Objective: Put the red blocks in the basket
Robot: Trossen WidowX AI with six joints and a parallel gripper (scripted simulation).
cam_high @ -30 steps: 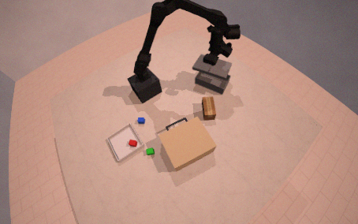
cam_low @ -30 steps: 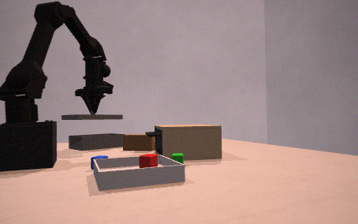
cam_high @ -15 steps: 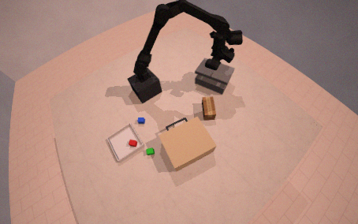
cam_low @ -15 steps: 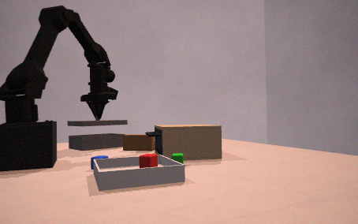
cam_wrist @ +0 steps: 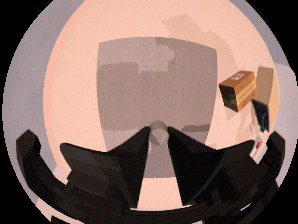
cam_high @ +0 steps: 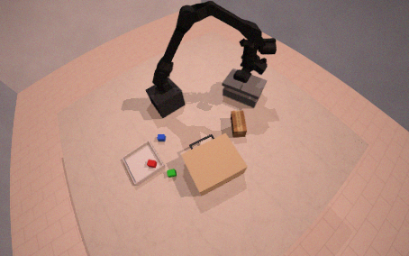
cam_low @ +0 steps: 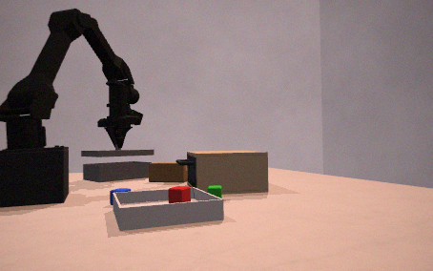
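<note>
The small brown box is 120 mm ahead of my hand, 170 mm to the right of it and 100 mm below it. Also, from my hand: tan drawer cabinet 200 mm ahead, 390 mm to the right, 90 mm below; drawer 170 mm ahead, 380 mm to the right, 90 mm below; grey flat piece 40 mm below.
</note>
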